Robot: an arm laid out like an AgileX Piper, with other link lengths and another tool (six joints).
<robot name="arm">
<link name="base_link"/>
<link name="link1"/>
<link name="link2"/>
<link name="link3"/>
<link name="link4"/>
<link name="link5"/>
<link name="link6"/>
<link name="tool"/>
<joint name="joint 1" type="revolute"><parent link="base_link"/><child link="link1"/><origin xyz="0 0 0.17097"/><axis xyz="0 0 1"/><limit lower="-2.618" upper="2.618"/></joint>
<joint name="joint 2" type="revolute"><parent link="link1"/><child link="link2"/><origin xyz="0 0 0"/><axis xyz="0 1 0"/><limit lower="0" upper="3.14"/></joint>
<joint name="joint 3" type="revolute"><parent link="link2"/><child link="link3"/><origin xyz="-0.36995 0 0.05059"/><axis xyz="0 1 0"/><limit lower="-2.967" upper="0"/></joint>
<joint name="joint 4" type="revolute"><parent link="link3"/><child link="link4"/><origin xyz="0.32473 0 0.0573"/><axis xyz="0.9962 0 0.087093"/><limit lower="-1.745" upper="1.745"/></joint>
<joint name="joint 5" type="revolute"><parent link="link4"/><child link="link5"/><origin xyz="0 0 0"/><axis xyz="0 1 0"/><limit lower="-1.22" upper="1.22"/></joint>
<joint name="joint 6" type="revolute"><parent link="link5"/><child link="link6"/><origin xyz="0.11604 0 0.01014"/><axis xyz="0.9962 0 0.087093"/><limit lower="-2.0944" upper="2.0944"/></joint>
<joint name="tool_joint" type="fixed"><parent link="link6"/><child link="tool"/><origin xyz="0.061 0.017 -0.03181" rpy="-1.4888 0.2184 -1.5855"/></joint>
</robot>
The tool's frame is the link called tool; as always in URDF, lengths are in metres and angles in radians.
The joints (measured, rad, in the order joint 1, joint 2, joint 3, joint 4, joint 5, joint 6), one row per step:
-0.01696, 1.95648, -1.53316, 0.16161, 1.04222, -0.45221
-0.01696, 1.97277, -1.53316, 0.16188, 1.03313, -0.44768
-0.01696, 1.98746, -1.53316, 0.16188, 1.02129, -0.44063
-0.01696, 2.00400, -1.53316, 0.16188, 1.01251, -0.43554
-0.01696, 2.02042, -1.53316, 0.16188, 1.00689, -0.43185
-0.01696, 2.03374, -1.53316, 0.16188, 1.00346, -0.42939
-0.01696, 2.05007, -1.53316, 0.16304, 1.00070, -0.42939
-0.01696, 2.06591, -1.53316, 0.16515, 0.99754, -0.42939
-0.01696, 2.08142, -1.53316, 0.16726, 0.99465, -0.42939
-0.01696, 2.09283, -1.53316, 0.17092, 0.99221, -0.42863
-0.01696, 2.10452, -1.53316, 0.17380, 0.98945, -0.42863
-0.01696, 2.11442, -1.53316, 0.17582, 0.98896, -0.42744
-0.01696, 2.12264, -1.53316, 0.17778, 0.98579, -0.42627
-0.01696, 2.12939, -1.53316, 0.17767, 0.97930, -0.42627
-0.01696, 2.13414, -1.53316, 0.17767, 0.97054, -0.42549
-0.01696, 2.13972, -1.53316, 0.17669, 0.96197, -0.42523
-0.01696, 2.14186, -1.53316, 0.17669, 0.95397, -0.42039
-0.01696, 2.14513, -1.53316, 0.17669, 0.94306, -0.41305
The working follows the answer.
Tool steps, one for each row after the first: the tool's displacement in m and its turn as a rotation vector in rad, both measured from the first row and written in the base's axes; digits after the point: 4 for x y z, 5 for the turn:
0.0026, 0.0001, -0.0082, 0.00076, 0.00794, -0.00587
0.0056, 0.0002, -0.0157, 0.00150, 0.01190, -0.01451
0.0079, 0.0003, -0.0241, 0.00202, 0.02046, -0.02079
0.0095, 0.0004, -0.0325, 0.00243, 0.03183, -0.02523
0.0105, 0.0004, -0.0393, 0.00271, 0.04210, -0.02815
0.0114, 0.0006, -0.0477, 0.00364, 0.05570, -0.02903
0.0122, 0.0009, -0.0558, 0.00540, 0.06842, -0.03036
0.0128, 0.0012, -0.0637, 0.00716, 0.08107, -0.03169
0.0133, 0.0018, -0.0695, 0.01045, 0.09017, -0.03435
0.0138, 0.0022, -0.0755, 0.01287, 0.09914, -0.03603
0.0138, 0.0026, -0.0806, 0.01482, 0.10872, -0.03818
0.0142, 0.0030, -0.0848, 0.01652, 0.11397, -0.04071
0.0152, 0.0028, -0.0885, 0.01592, 0.11432, -0.04170
0.0167, 0.0028, -0.0911, 0.01537, 0.11055, -0.04383
0.0180, 0.0025, -0.0943, 0.01387, 0.10771, -0.04498
0.0194, 0.0026, -0.0955, 0.01400, 0.10263, -0.05094
0.0213, 0.0027, -0.0975, 0.01432, 0.09615, -0.05978

Tool pose at each row, in the base's axes (x y z in m, rotation vector in rad; rounded; the steps above come from the unrounded poses):
0.5001, 0.0182, 0.2365, -2.21597, 1.91187, -0.12763
0.5028, 0.0183, 0.2283, -2.21382, 1.92233, -0.11919
0.5057, 0.0184, 0.2208, -2.20716, 1.93387, -0.11551
0.5080, 0.0185, 0.2124, -2.20496, 1.94517, -0.10664
0.5096, 0.0186, 0.2040, -2.20582, 1.95588, -0.09448
0.5107, 0.0186, 0.1972, -2.20764, 1.96433, -0.08339
0.5115, 0.0188, 0.1888, -2.21246, 1.97191, -0.06758
0.5123, 0.0191, 0.1807, -2.21583, 1.97920, -0.05195
0.5130, 0.0194, 0.1728, -2.21911, 1.98641, -0.03632
0.5135, 0.0200, 0.1670, -2.21845, 1.99273, -0.02333
0.5139, 0.0205, 0.1610, -2.21921, 1.99817, -0.01116
0.5139, 0.0208, 0.1559, -2.22002, 2.00461, 0.00121
0.5144, 0.0212, 0.1517, -2.21875, 2.00942, 0.00840
0.5154, 0.0211, 0.1480, -2.21834, 2.01095, 0.00806
0.5168, 0.0210, 0.1454, -2.21501, 2.01171, 0.00292
0.5181, 0.0207, 0.1422, -2.21366, 2.01220, -0.00192
0.5195, 0.0208, 0.1409, -2.20558, 2.01635, -0.00847
0.5214, 0.0209, 0.1390, -2.19394, 2.02294, -0.01684

